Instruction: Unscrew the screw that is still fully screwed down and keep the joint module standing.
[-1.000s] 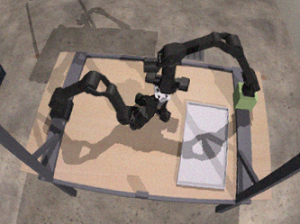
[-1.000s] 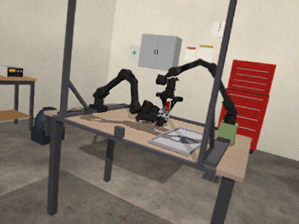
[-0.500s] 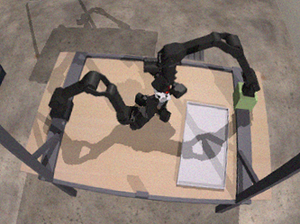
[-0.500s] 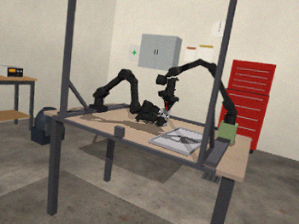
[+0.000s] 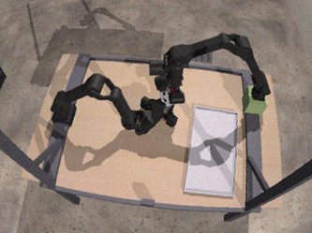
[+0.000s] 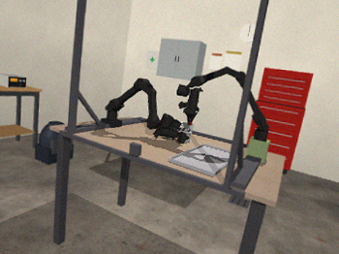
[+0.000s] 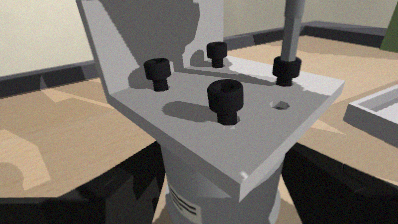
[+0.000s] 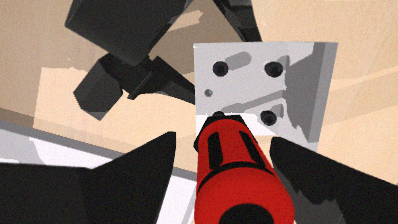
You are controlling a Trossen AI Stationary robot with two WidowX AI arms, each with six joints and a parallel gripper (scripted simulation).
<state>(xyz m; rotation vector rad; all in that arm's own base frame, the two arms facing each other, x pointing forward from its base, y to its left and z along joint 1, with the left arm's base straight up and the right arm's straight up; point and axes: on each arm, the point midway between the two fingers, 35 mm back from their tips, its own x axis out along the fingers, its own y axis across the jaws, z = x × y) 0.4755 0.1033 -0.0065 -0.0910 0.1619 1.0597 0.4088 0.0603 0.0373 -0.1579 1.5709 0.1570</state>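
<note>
The red screwdriver lies 2 cm below my right hand. Round my right hand: dark frame rail: 28 cm ahead, 14 cm below; then joint module: 12 cm below, 2 cm to the left, 1 cm ahead; then l-shaped bracket: 8 cm below, 2 cm to the left, 2 cm ahead.
Right now my left hand is 2 cm short of the joint module, 2 cm to the left of it and 1 cm above it. Round my left hand: red screwdriver: 1 cm ahead, 3 cm to the right, 9 cm above; dark frame rail: 28 cm ahead, 3 cm to the right, 3 cm below; l-shaped bracket: 2 cm ahead, 2 cm to the right, 4 cm above.
</note>
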